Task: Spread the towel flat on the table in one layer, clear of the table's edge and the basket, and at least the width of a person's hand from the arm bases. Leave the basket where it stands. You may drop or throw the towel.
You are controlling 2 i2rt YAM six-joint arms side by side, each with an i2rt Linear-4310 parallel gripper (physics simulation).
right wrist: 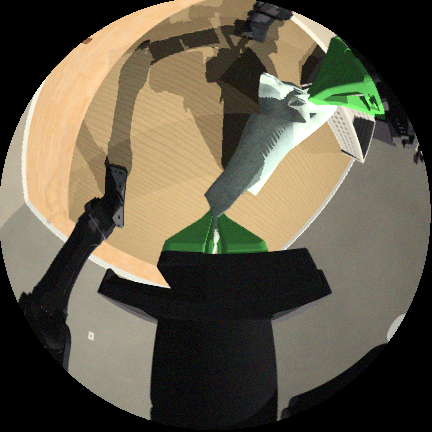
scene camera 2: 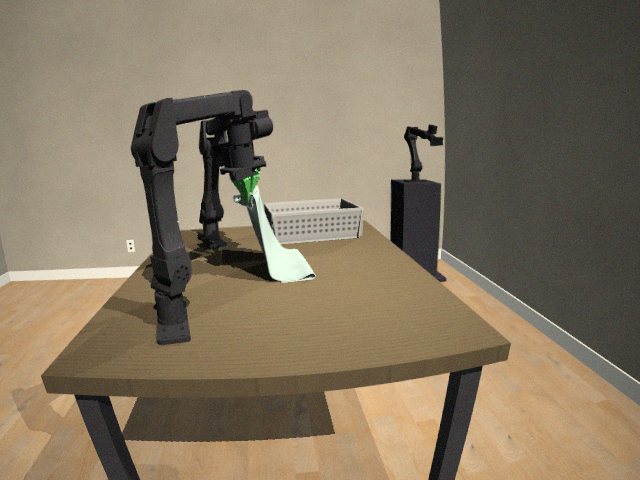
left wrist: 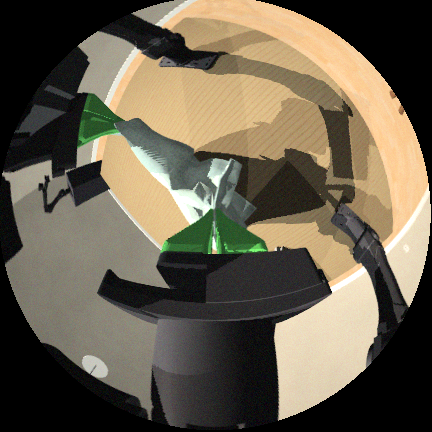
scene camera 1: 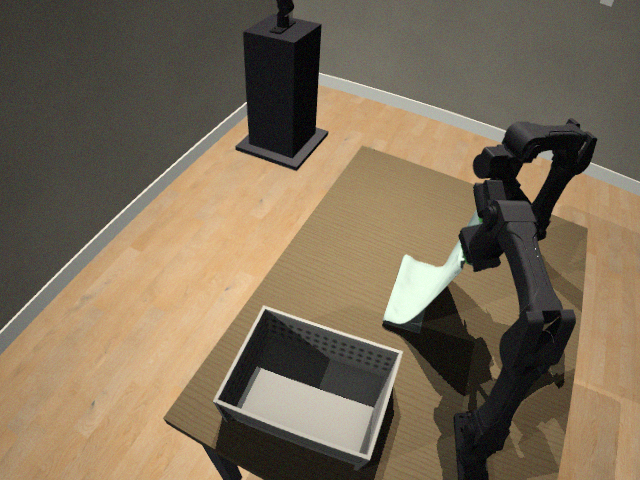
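The pale green towel (scene camera 1: 413, 289) (scene camera 2: 289, 263) (left wrist: 170, 165) (right wrist: 250, 150) hangs slanted and bunched between the grippers and the table (scene camera 1: 330, 232) (scene camera 2: 361, 320). Its lower end rests on the table, with a dark turned or raised edge. My left gripper (scene camera 1: 463, 259) (left wrist: 214, 213) (right wrist: 309, 98) is shut on a crumpled part of the towel. My right gripper (scene camera 2: 250, 200) (left wrist: 126, 127) (right wrist: 214, 212) is shut on a narrow upper corner. Both are raised above the table and close together. The right gripper largely hides the left one in scene camera 2.
The grey basket (scene camera 1: 305, 408) (scene camera 2: 317, 224) stands upright and empty on the table, apart from the towel's lower end. The arm bases (scene camera 1: 470, 439) (scene camera 2: 173, 330) stand along one long side of the table. A dark pedestal (scene camera 1: 281, 93) (scene camera 2: 418, 222) stands on the floor beyond the table.
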